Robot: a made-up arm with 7 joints. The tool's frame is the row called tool. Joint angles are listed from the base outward.
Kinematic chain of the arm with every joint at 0, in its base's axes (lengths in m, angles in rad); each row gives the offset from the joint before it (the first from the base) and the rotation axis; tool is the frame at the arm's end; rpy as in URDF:
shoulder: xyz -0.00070 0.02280 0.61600 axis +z
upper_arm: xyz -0.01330 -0.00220 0.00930 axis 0 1 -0.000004
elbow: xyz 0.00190 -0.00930 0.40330 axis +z
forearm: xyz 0.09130 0.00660 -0.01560 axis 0 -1 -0.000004
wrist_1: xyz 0.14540 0.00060 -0.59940 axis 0 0.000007 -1
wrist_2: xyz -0.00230 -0.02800 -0.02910 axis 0 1 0.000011
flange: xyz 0.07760 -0.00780 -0.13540 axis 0 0.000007 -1
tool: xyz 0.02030 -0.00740 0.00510 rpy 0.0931 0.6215 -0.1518
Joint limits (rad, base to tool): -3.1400..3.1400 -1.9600..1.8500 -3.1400..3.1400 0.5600..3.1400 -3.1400..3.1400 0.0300..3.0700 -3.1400..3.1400
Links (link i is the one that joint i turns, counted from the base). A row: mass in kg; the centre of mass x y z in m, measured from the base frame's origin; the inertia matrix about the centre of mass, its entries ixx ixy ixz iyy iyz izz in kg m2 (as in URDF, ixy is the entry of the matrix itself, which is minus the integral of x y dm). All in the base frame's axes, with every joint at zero. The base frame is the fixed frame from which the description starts. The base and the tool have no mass.
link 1: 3.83; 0.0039 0.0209 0.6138; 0.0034 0 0 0.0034 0 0.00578
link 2: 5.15; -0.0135 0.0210 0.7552; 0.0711 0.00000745 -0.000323 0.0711 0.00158 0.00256
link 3: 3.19; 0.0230 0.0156 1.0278; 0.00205 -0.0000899 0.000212 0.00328 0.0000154 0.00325
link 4: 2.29; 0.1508 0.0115 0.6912; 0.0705 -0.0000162 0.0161 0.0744 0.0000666 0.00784
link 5: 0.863; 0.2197 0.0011 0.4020; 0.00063 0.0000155 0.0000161 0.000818 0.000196 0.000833
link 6: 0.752; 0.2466 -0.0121 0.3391; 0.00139 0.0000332 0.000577 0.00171 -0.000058 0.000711
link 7: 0.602; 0.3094 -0.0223 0.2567; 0.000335 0 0 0.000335 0 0.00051
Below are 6 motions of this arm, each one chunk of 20 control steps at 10 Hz.
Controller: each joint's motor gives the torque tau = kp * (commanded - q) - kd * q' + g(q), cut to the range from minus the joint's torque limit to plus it. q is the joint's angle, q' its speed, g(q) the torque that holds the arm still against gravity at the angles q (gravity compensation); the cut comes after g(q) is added. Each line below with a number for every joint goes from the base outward.
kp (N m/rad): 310 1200 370 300 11 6.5 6.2
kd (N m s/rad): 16 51 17 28 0.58 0.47 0.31
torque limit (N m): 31 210 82 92 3.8 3.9 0.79
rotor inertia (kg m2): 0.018 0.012 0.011 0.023 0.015 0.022 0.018
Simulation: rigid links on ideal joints. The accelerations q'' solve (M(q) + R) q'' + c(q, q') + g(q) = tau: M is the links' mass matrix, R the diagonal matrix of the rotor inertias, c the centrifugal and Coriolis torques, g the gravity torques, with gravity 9.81 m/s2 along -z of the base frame. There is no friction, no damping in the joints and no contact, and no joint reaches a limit. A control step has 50 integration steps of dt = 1/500 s. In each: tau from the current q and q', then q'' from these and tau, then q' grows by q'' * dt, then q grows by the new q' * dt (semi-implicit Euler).
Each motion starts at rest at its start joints. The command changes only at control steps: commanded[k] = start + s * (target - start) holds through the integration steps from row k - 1 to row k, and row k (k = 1, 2, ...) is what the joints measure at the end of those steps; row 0 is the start. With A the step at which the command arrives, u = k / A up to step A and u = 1 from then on. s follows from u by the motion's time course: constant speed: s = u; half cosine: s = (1 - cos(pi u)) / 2; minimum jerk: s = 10 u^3 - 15 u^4 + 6 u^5; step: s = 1 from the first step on.
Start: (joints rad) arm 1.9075 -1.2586 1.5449 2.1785 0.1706 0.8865 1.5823
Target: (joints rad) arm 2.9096 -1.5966 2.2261 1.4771 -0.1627 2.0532 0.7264
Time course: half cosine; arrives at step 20
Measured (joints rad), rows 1 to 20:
1: 1.9106 -1.2598 1.5474 2.1749 0.1668 0.8902 1.5777
2: 1.9224 -1.2649 1.5576 2.1633 0.1589 0.9076 1.5624
3: 1.9474 -1.2753 1.5781 2.1439 0.1505 0.9437 1.5364
4: 1.9869 -1.2902 1.6074 2.1178 0.1397 0.9933 1.5013
5: 2.0397 -1.3082 1.6434 2.0862 0.1239 1.0495 1.4578
6: 2.1030 -1.3288 1.6849 2.0494 0.1032 1.1107 1.4064
7: 2.1738 -1.3517 1.7313 2.0074 0.0798 1.1791 1.3487
8: 2.2494 -1.3766 1.7819 1.9606 0.0557 1.2567 1.2864
9: 2.3279 -1.4027 1.8352 1.9099 0.0314 1.3425 1.2209
10: 2.4079 -1.4293 1.8897 1.8567 0.0070 1.4337 1.1538
11: 2.4879 -1.4558 1.9442 1.8026 -0.0174 1.5266 1.0868
12: 2.5663 -1.4816 1.9972 1.7492 -0.0415 1.6186 1.0214
13: 2.6411 -1.5060 2.0474 1.6977 -0.0644 1.7076 0.9593
14: 2.7098 -1.5284 2.0937 1.6493 -0.0856 1.7913 0.9020
15: 2.7703 -1.5484 2.1346 1.6050 -0.1045 1.8675 0.8509
16: 2.8212 -1.5656 2.1691 1.5659 -0.1207 1.9334 0.8072
17: 2.8616 -1.5793 2.1965 1.5331 -0.1338 1.9867 0.7720
18: 2.8910 -1.5894 2.2163 1.5076 -0.1437 2.0261 0.7461
19: 2.9090 -1.5954 2.2280 1.4904 -0.1499 2.0511 0.7303
20: 2.9154 -1.5973 2.2316 1.4818 -0.1523 2.0616 0.7249

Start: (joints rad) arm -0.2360 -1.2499 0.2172 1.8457 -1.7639 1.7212 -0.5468
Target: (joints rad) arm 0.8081 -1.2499 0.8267 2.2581 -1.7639 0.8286 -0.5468
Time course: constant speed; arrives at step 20
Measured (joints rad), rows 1 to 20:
1: -0.1959 -1.2474 0.2508 1.8535 -1.7554 1.6923 -0.5479
2: -0.1421 -1.2486 0.2811 1.8717 -1.7571 1.6267 -0.5486
3: -0.0847 -1.2506 0.3090 1.8953 -1.7648 1.5761 -0.5473
4: -0.0293 -1.2516 0.3378 1.9190 -1.7680 1.5432 -0.5463
5: 0.0231 -1.2516 0.3679 1.9404 -1.7669 1.5078 -0.5465
6: 0.0739 -1.2511 0.3988 1.9603 -1.7649 1.4621 -0.5469
7: 0.1247 -1.2508 0.4297 1.9800 -1.7641 1.4114 -0.5471
8: 0.1762 -1.2509 0.4604 2.0002 -1.7647 1.3626 -0.5471
9: 0.2286 -1.2511 0.4908 2.0210 -1.7655 1.3174 -0.5470
10: 0.2813 -1.2513 0.5210 2.0421 -1.7659 1.2741 -0.5469
11: 0.3340 -1.2514 0.5512 2.0630 -1.7659 1.2310 -0.5468
12: 0.3863 -1.2514 0.5815 2.0838 -1.7659 1.1869 -0.5468
13: 0.4384 -1.2515 0.6120 2.1044 -1.7659 1.1419 -0.5468
14: 0.4903 -1.2515 0.6425 2.1250 -1.7660 1.0965 -0.5468
15: 0.5424 -1.2515 0.6729 2.1456 -1.7662 1.0512 -0.5468
16: 0.5947 -1.2516 0.7034 2.1663 -1.7663 1.0064 -0.5468
17: 0.6471 -1.2516 0.7338 2.1870 -1.7663 0.9620 -0.5467
18: 0.6994 -1.2517 0.7642 2.2078 -1.7664 0.9176 -0.5467
19: 0.7518 -1.2517 0.7946 2.2285 -1.7664 0.8733 -0.5467
20: 0.8041 -1.2517 0.8250 2.2492 -1.7664 0.8288 -0.5467

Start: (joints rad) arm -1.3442 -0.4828 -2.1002 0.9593 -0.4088 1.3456 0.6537
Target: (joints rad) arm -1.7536 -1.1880 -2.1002 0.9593 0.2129 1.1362 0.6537
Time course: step
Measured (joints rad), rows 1 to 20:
1: -1.5070 -1.1089 -2.0141 1.0312 0.0257 1.1806 0.6584
2: -1.6977 -1.2141 -2.1905 0.9385 0.2425 1.0140 0.6376
3: -1.8433 -1.1886 -2.1651 0.9635 0.1080 1.0977 0.6626
4: -1.8547 -1.1782 -2.1133 1.0001 0.1578 1.0760 0.6594
5: -1.7814 -1.1842 -2.0971 0.9926 0.1938 1.0374 0.6493
6: -1.7248 -1.1901 -2.0885 0.9619 0.2297 1.0937 0.6490
7: -1.7157 -1.1908 -2.0876 0.9437 0.2479 1.1823 0.6536
8: -1.7368 -1.1893 -2.0950 0.9458 0.2338 1.2016 0.6555
9: -1.7592 -1.1877 -2.1033 0.9566 0.2088 1.1577 0.6546
10: -1.7673 -1.1871 -2.1060 0.9643 0.1974 1.1143 0.6535
11: -1.7626 -1.1874 -2.1034 0.9651 0.2022 1.1060 0.6532
12: -1.7539 -1.1879 -2.0996 0.9617 0.2123 1.1232 0.6533
13: -1.7488 -1.1883 -2.0980 0.9582 0.2183 1.1418 0.6537
14: -1.7492 -1.1883 -2.0986 0.9570 0.2179 1.1480 0.6539
15: -1.7525 -1.1881 -2.1000 0.9579 0.2142 1.1431 0.6539
16: -1.7550 -1.1879 -2.1009 0.9594 0.2113 1.1356 0.6537
17: -1.7555 -1.1879 -2.1009 0.9602 0.2108 1.1319 0.6537
18: -1.7544 -1.1879 -2.1004 0.9600 0.2119 1.1328 0.6536
19: -1.7533 -1.1880 -2.1000 0.9594 0.2132 1.1356 0.6537
20: -1.7529 -1.1880 -2.0999 0.9590 0.2137 1.1376 0.6537

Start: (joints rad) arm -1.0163 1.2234 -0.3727 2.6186 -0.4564 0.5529 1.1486
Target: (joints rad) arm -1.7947 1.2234 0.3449 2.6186 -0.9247 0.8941 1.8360
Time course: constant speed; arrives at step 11
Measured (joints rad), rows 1 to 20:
1: -1.0479 1.2232 -0.3087 2.6234 -0.5058 0.5427 1.1982
2: -1.1107 1.2235 -0.2431 2.6244 -0.5537 0.5438 1.2712
3: -1.1985 1.2236 -0.1815 2.6224 -0.5907 0.5845 1.3357
4: -1.2952 1.2240 -0.1215 2.6193 -0.6244 0.6524 1.3976
5: -1.3850 1.2245 -0.0601 2.6168 -0.6611 0.7198 1.4612
6: -1.4599 1.2247 0.0044 2.6160 -0.7025 0.7670 1.5245
7: -1.5219 1.2243 0.0716 2.6167 -0.7469 0.7907 1.5867
8: -1.5792 1.2237 0.1397 2.6176 -0.7920 0.8014 1.6486
9: -1.6400 1.2233 0.2070 2.6179 -0.8361 0.8139 1.7108
10: -1.7086 1.2233 0.2726 2.6176 -0.8786 0.8379 1.7733
11: -1.7838 1.2235 0.3368 2.6175 -0.9202 0.8733 1.8359
12: -1.8298 1.2230 0.3364 2.6234 -0.9294 0.9139 1.8467
13: -1.8426 1.2229 0.3352 2.6267 -0.9308 0.9431 1.8343
14: -1.8266 1.2230 0.3388 2.6255 -0.9292 0.9387 1.8335
15: -1.7989 1.2233 0.3444 2.6213 -0.9257 0.9085 1.8362
16: -1.7770 1.2235 0.3487 2.6170 -0.9232 0.8782 1.8366
17: -1.7706 1.2237 0.3498 2.6147 -0.9227 0.8657 1.8363
18: -1.7784 1.2237 0.3480 2.6150 -0.9232 0.8720 1.8362
19: -1.7924 1.2236 0.3452 2.6170 -0.9241 0.8876 1.8361
20: -1.8035 1.2234 0.3430 2.6192 -0.9253 0.9020 1.8359

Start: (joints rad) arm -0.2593 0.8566 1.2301 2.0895 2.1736 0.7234 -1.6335
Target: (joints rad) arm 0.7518 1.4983 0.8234 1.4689 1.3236 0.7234 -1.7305
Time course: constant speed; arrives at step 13
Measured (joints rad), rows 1 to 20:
1: -0.2211 0.8965 1.2067 2.0846 2.1535 0.8133 -1.6463
2: -0.1500 0.9551 1.1603 2.0426 2.0806 0.8289 -1.6560
3: -0.0582 1.0107 1.1200 1.9826 1.9869 0.7307 -1.6562
4: 0.0422 1.0603 1.0921 1.9219 1.9074 0.6625 -1.6588
5: 0.1382 1.1072 1.0698 1.8669 1.8455 0.6798 -1.6674
6: 0.2231 1.1544 1.0451 1.8174 1.7865 0.7282 -1.6775
7: 0.2974 1.2032 1.0142 1.7712 1.7237 0.7516 -1.6860
8: 0.3664 1.2531 0.9788 1.7261 1.6570 0.7413 -1.6930
9: 0.4367 1.3030 0.9435 1.6810 1.5891 0.7189 -1.6998
10: 0.5122 1.3523 0.9113 1.6349 1.5226 0.7058 -1.7069
11: 0.5933 1.4014 0.8824 1.5874 1.4585 0.7088 -1.7146
12: 0.6768 1.4506 0.8546 1.5385 1.3955 0.7214 -1.7224
13: 0.7589 1.5002 0.8256 1.4889 1.3316 0.7326 -1.7301
14: 0.8048 1.5126 0.8158 1.4424 1.3009 0.7131 -1.7264
15: 0.7967 1.5058 0.8282 1.4370 1.3156 0.7297 -1.7261
16: 0.7645 1.4975 0.8332 1.4561 1.3318 0.7618 -1.7315
17: 0.7388 1.4947 0.8258 1.4735 1.3323 0.7527 -1.7335
18: 0.7318 1.4961 0.8173 1.4793 1.3229 0.7115 -1.7312
19: 0.7396 1.4981 0.8162 1.4762 1.3178 0.6862 -1.7291
20: 0.7513 1.4989 0.8214 1.4706 1.3207 0.6988 -1.7294

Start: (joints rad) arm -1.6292 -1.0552 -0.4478 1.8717 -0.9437 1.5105 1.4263
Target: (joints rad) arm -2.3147 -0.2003 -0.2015 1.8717 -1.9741 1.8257 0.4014
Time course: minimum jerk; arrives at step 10
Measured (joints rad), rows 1 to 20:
1: -1.6342 -1.0489 -0.4478 1.8727 -0.9553 1.5160 1.4192
2: -1.6653 -1.0109 -0.4435 1.8769 -1.0183 1.5458 1.3749
3: -1.7395 -0.9238 -0.4170 1.8823 -1.1401 1.5960 1.2698
4: -1.8531 -0.7920 -0.3629 1.8882 -1.3157 1.6365 1.1101
5: -1.9734 -0.6344 -0.3022 1.8916 -1.5325 1.6570 0.9197
6: -2.0792 -0.4726 -0.2570 1.8838 -1.7240 1.6720 0.7271
7: -2.1738 -0.3319 -0.2247 1.8656 -1.8454 1.6869 0.5619
8: -2.2490 -0.2358 -0.2056 1.8476 -1.9088 1.7030 0.4479
9: -2.2951 -0.1937 -0.2011 1.8402 -1.9306 1.7303 0.3951
10: -2.3128 -0.1927 -0.2042 1.8476 -1.9388 1.7736 0.3912
11: -2.3176 -0.2014 -0.2051 1.8649 -1.9652 1.8245 0.4013
12: -2.3173 -0.2045 -0.2034 1.8762 -1.9863 1.8543 0.4049
13: -2.3154 -0.2024 -0.2015 1.8769 -1.9848 1.8500 0.4032
14: -2.3141 -0.1999 -0.2008 1.8729 -1.9752 1.8294 0.4012
15: -2.3139 -0.1992 -0.2009 1.8703 -1.9708 1.8162 0.4005
16: -2.3143 -0.1997 -0.2013 1.8703 -1.9721 1.8172 0.4009
17: -2.3148 -0.2004 -0.2016 1.8714 -1.9742 1.8242 0.4015
18: -2.3150 -0.2006 -0.2017 1.8721 -1.9748 1.8286 0.4016
19: -2.3149 -0.2005 -0.2016 1.8721 -1.9744 1.8284 0.4015
20: -2.3147 -0.2003 -0.2015 1.8718 -1.9740 1.8263 0.4014

